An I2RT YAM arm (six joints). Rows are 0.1 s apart.
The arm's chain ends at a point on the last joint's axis. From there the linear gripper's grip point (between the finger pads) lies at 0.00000 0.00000 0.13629 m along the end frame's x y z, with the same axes.
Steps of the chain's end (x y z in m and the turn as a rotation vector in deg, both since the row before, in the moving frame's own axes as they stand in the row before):
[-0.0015 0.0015 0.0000 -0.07 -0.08 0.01]
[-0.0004 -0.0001 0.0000 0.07 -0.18 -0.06]
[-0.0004 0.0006 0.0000 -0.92 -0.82 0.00]
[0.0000 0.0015 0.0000 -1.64 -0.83 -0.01]
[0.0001 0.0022 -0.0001 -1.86 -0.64 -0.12]
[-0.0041 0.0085 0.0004 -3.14 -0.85 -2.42]
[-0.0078 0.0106 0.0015 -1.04 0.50 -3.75]
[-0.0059 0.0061 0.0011 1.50 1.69 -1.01]
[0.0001 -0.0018 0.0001 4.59 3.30 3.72]
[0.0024 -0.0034 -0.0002 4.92 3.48 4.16]
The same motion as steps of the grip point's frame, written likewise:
[-0.0017 0.0017 0.0000 -0.07 -0.08 0.01]
[-0.0008 -0.0003 0.0000 0.07 -0.18 -0.06]
[-0.0024 0.0028 0.0000 -0.92 -0.82 0.00]
[-0.0020 0.0054 -0.0001 -1.64 -0.83 -0.01]
[-0.0014 0.0066 -0.0002 -1.86 -0.64 -0.12]
[-0.0060 0.0160 0.0002 -3.14 -0.85 -2.42]
[-0.0065 0.0130 0.0015 -1.04 0.50 -3.75]
[-0.0019 0.0025 0.0010 1.50 1.69 -1.01]
[0.0083 -0.0124 -0.0006 4.59 3.30 3.72]
[0.0111 -0.0148 -0.0010 4.92 3.48 4.16]

